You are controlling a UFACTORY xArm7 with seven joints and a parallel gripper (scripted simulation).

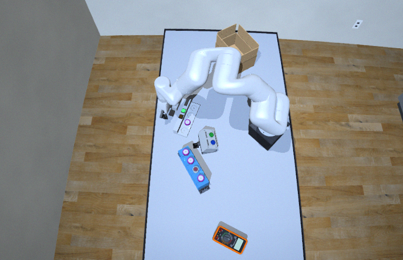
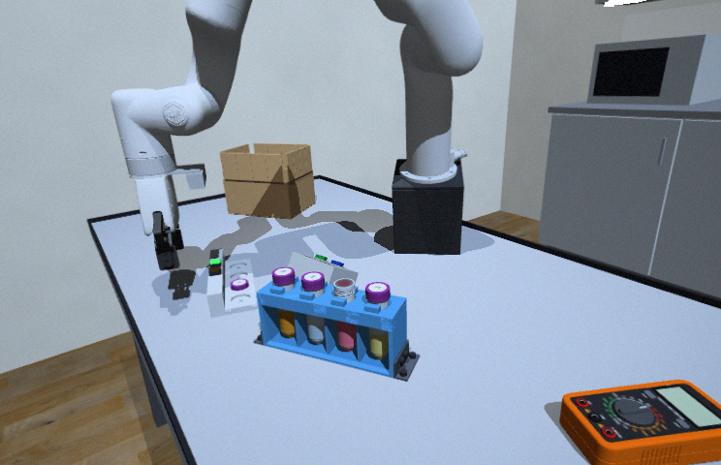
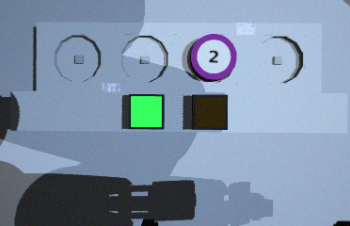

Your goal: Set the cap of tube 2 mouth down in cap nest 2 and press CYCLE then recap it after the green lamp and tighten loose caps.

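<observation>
Now: hand 11 cm past the purple cap marked 2, 1 cm to the right of it and 9 cm above it. Also, from my hand: key housing: 25 cm behind, 10 cm to the left, 5 cm below; green ready key: 26 cm behind, 8 cm to the left, 4 cm below; cap 4: 15 cm behind, 22 cm to the left, 1 cm above.
</observation>
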